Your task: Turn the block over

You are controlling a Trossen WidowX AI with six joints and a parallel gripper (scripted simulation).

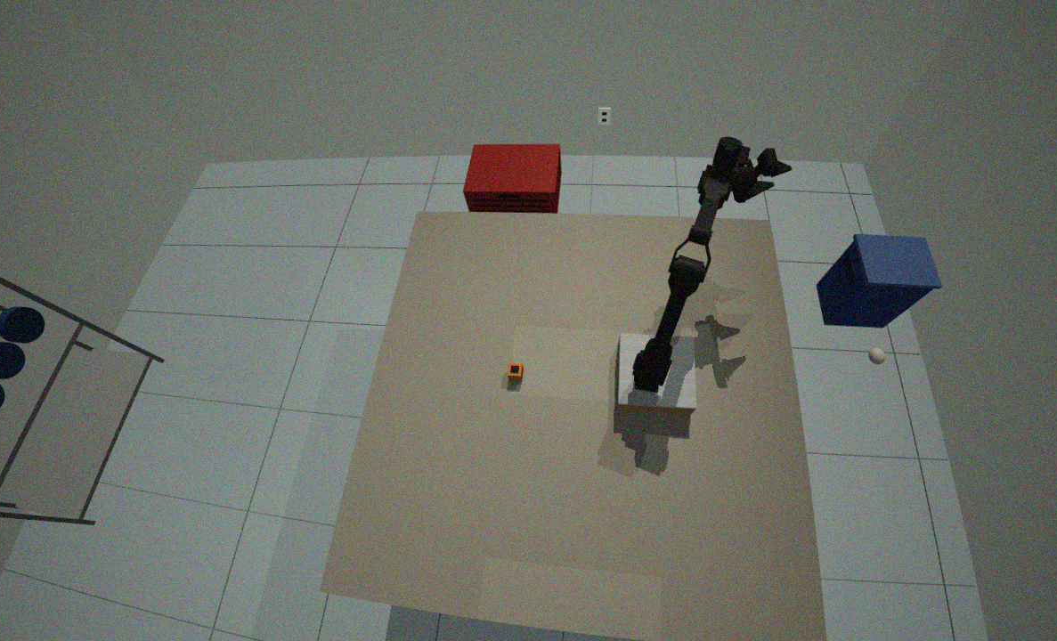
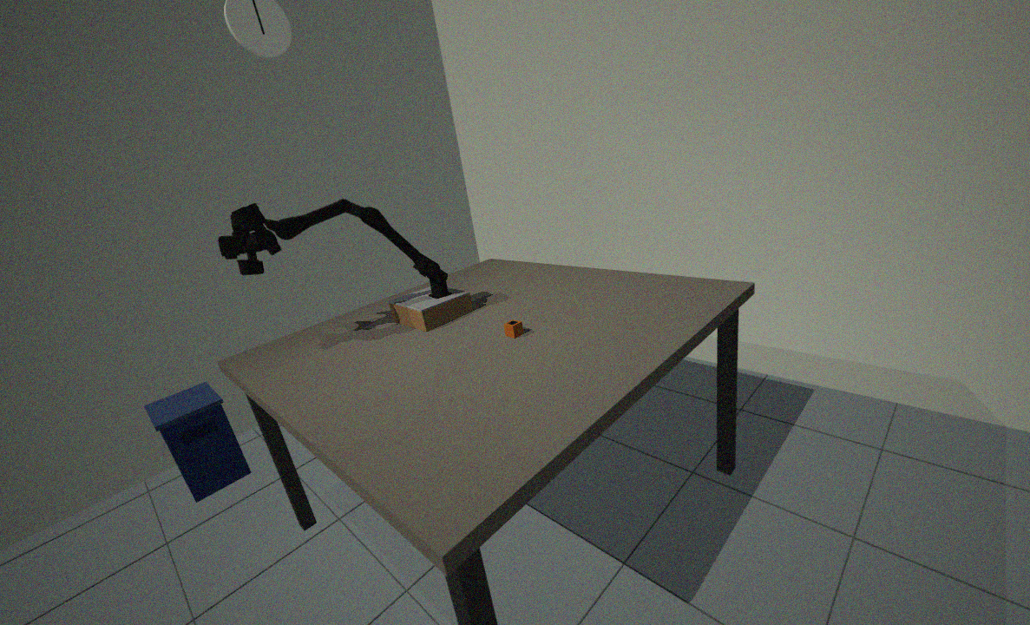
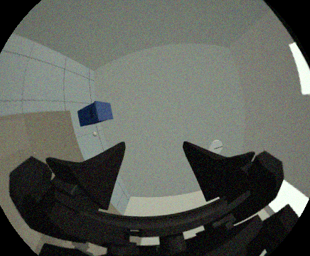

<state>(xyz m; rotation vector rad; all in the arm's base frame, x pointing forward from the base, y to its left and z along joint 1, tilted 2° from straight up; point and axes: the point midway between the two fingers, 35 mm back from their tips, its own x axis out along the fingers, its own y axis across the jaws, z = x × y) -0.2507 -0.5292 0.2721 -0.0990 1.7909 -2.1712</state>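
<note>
Now: gripper tip 660 mm short of the small orange block, 550 mm to the right of it and 340 mm above it.
</note>
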